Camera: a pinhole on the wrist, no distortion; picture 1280 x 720 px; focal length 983.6 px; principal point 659.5 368.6 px. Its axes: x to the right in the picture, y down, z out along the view. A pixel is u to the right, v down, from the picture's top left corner.
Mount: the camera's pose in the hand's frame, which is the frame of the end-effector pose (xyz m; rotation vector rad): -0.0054 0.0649 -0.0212 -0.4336 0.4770 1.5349
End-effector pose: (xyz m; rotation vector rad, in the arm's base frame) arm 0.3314 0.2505 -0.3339 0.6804 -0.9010 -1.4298
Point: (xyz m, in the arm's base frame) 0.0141 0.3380 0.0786
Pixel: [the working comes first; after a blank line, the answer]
In the camera's frame: -0.1805 0.0258 0.4965

302 420
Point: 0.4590 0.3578 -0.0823
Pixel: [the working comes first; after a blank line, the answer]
In the camera's frame: 0.1555 0.0827 0.1678

outside the picture
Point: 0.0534 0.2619 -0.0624
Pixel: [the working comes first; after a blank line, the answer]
In the camera's frame: -0.2041 -0.0337 0.3445

77 272
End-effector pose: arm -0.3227 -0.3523 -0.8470 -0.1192 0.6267 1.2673
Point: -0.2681 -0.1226 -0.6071
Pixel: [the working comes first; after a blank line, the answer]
In the camera's frame: -0.1707 -0.0796 0.2932

87 102
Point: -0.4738 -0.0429 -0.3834
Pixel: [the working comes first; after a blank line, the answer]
In the camera's frame: -0.0214 -0.0001 0.5580

622 368
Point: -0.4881 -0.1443 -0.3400
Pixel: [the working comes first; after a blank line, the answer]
In the camera's frame: -0.0196 0.1098 0.5412

624 568
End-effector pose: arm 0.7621 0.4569 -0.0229 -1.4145 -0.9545 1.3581
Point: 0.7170 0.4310 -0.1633
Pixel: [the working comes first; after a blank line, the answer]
In the camera's frame: 0.0346 -0.0140 0.0928

1026 220
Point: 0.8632 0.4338 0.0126
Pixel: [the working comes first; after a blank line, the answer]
In the camera's frame: -0.0386 0.0156 -0.1219

behind the camera
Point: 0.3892 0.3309 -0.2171
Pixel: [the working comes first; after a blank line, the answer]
In the camera's frame: -0.0516 0.1048 0.4071

535 622
